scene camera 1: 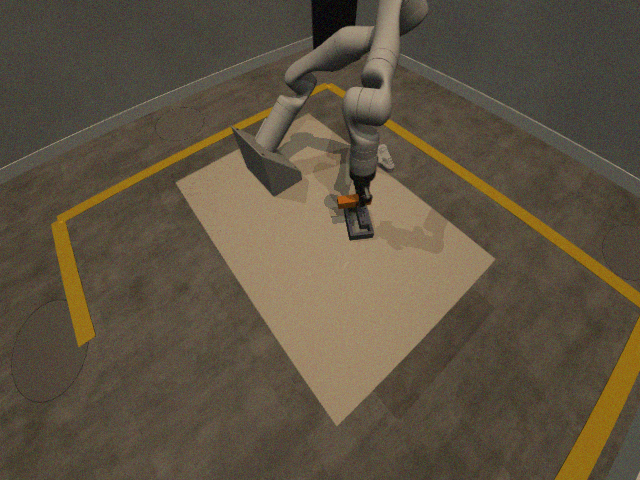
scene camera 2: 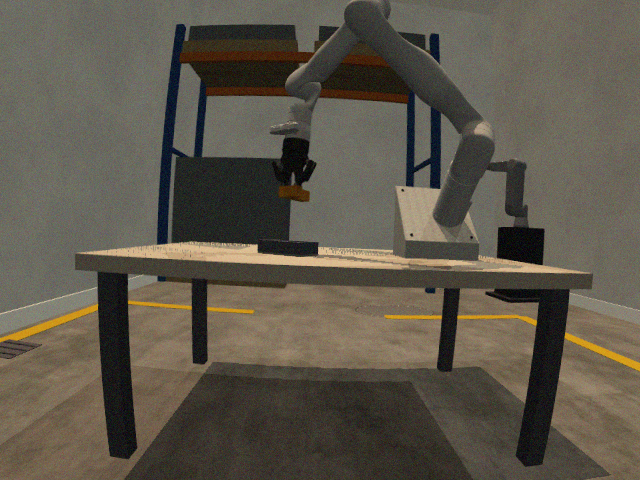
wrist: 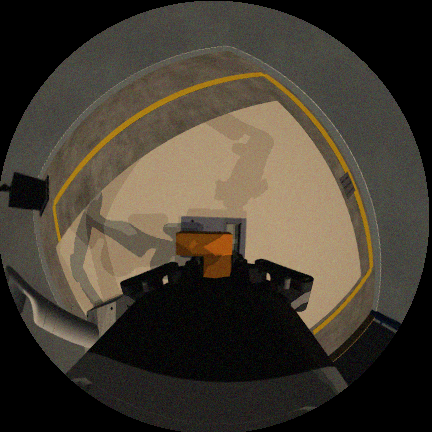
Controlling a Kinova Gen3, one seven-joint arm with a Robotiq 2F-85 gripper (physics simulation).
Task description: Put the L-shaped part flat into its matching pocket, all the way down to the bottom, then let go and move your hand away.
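Seen in the pictures: gripper, between the fingertips: (scene camera 1: 360,201) (scene camera 2: 290,196) (wrist: 216,257); arm's base, origin of its link: (scene camera 1: 265,146) (scene camera 2: 446,216) (wrist: 92,335).
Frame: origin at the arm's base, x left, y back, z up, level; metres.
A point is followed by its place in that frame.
The orange L-shaped part (scene camera 1: 347,201) {x 0.023, y -0.465, z 0.052 m} (scene camera 2: 293,194) {x 0.114, y -0.472, z 0.031 m} (wrist: 202,244) {x 0.094, y -0.481, z 0.055 m} is held in the air by my gripper (scene camera 1: 364,199) {x 0.068, y -0.483, z 0.029 m} (scene camera 2: 292,184) {x 0.068, y -0.483, z 0.029 m} (wrist: 216,257) {x 0.068, y -0.483, z 0.029 m}, which is shut on it. The part looks roughly level, its long arm toward the left in the wrist view. The dark grey block with the L-shaped pocket (scene camera 1: 361,236) {x 0.042, y -0.540, z -0.106 m} (scene camera 2: 287,248) {x 0.138, y -0.481, z -0.111 m} (wrist: 212,222) {x 0.111, y -0.500, z -0.094 m} lies on the table. In scene camera 2 a wide gap separates the part from the block. In the wrist view the part covers much of the block and pocket; one end of the pocket shows at the right.
The arm's wedge-shaped base (scene camera 1: 261,165) {x -0.088, y -0.116, z 0.032 m} (scene camera 2: 439,250) {x 0.067, y -0.045, z -0.104 m} (wrist: 104,314) {x 0.044, y -0.085, z -0.052 m} stands on the table (scene camera 1: 330,335) {x -0.277, y -0.720, z -0.130 m} (scene camera 2: 361,277) {x 0.384, y -0.328, z -0.148 m}. A shelf rack (scene camera 2: 172,129) and a dark panel (scene camera 2: 230,201) stand behind the table. A black pedestal (scene camera 2: 520,263) (wrist: 28,191) with a small arm stands off the table.
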